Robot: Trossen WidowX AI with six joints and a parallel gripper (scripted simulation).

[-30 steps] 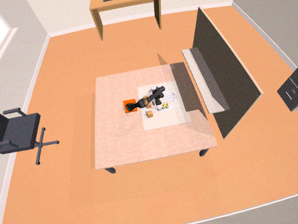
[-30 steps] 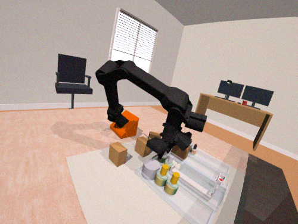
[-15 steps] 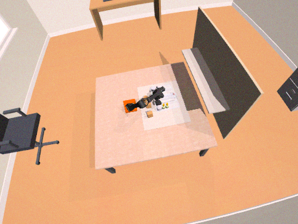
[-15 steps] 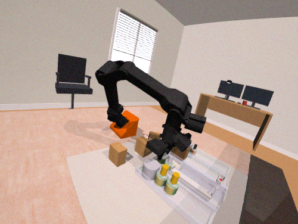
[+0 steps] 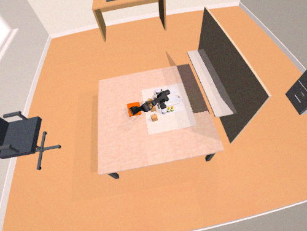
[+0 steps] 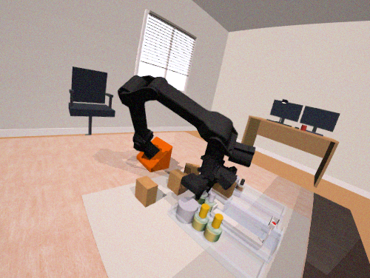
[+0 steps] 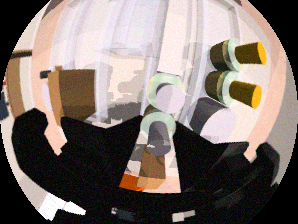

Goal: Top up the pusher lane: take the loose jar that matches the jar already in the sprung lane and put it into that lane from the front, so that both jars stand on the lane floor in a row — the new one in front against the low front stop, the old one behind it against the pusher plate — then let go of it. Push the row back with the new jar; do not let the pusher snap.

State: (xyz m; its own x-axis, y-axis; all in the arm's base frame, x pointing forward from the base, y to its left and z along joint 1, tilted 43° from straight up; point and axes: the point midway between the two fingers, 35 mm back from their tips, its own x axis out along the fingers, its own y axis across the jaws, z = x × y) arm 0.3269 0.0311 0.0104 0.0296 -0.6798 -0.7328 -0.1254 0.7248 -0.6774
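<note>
Right now the clear lane rack is 140 mm ahead of my gripper tip, 40 mm to the left of it and 20 mm below it. The rest, counted from my gripper tip: red mark (220 mm ahead, 60 mm to the left, 30 mm above); small bottle (30 mm ahead, 220 mm to the left).
</note>
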